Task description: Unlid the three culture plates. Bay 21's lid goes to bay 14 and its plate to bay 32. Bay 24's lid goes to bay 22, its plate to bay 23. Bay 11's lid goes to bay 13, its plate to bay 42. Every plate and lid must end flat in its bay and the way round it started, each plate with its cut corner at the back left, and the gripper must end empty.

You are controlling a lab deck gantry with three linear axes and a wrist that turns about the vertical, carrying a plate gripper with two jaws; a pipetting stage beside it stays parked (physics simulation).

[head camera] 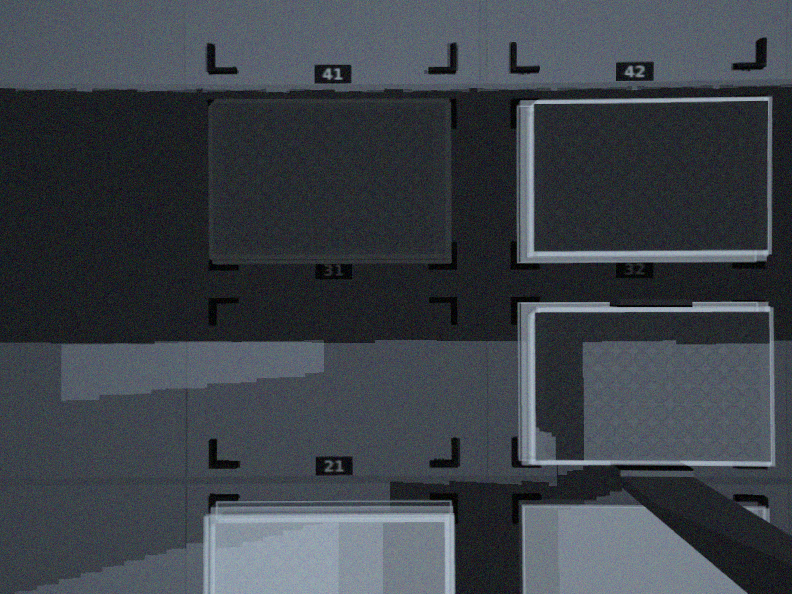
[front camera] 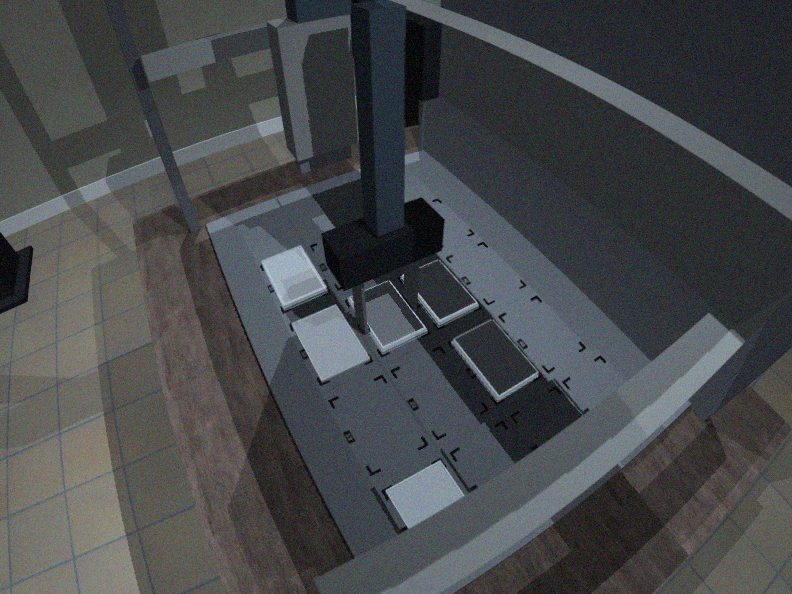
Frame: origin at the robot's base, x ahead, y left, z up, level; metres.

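Where they show: gripper, fingertip midpoint: (head camera: 644, 383) (front camera: 386, 314); robot's base at its link origin: (front camera: 262, 266).
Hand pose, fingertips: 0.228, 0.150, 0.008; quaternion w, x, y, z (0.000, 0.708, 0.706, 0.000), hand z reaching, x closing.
Observation:
Each offset is from my fingertips to the top centre of the thing, as dx, dy, dz.
A see-through, white-rimmed plate (front camera: 422, 330) (head camera: 528, 383) lies level at bay 22. I cannot tell whether it carries a lid. My gripper (head camera: 652, 386) is down over it, its jaws against the front and back long edges, shut on it; the far jaw is partly hidden in the front view. A similar rimmed plate {+0.000, +0.107, +0.006} (front camera: 447, 290) (head camera: 652, 179) lies in bay 32. Bay 11 holds a white plate with a clear lid {-0.164, -0.107, +0.008} (front camera: 294, 274) (head camera: 275, 556). A flat white piece {+0.327, -0.107, +0.014} (front camera: 425, 493) lies in bay 14. No plate shows in bays 21, 23 or 24.
A flat white piece {+0.000, -0.107, +0.000} (front camera: 330, 343) (head camera: 588, 549) lies in bay 12, close in front of the held plate. A dim clear piece {-0.164, +0.107, +0.006} (head camera: 329, 179) lies in bay 31. Another rimmed plate {+0.164, +0.107, +0.006} (front camera: 495, 359) lies in bay 33. A raised rail (front camera: 550, 505) borders the deck.

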